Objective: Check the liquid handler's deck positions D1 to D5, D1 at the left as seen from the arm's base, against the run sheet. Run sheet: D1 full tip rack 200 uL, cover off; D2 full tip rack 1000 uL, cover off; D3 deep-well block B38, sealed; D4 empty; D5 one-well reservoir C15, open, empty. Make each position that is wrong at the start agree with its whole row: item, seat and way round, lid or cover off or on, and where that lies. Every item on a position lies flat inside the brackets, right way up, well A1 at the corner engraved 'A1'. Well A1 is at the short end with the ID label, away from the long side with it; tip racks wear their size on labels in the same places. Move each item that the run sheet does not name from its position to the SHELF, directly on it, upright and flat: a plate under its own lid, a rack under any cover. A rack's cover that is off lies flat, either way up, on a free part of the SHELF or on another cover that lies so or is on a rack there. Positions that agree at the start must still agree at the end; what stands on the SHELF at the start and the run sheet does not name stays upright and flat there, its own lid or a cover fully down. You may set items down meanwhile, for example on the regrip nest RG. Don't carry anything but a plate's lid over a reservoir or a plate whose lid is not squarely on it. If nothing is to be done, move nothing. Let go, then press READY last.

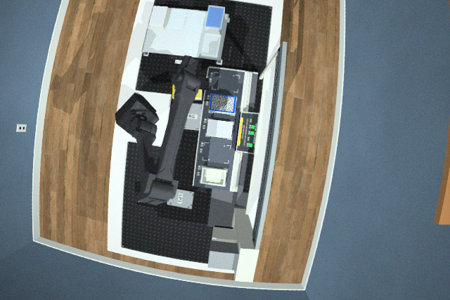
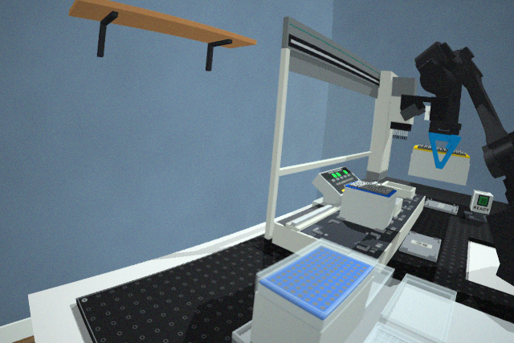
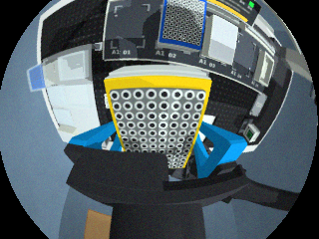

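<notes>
My gripper is now 15 cm short of the blue-rimmed tip rack, 13 cm above it and 6 cm to the left of it. Round my hand: regrip nest 25 cm below, 11 cm to the right, 1 cm behind; then yellow-rimmed tip rack 1 cm to the right, 1 cm behind, 1 cm above; then white deep-well block 18 cm to the right, 18 cm below, 14 cm ahead.
</notes>
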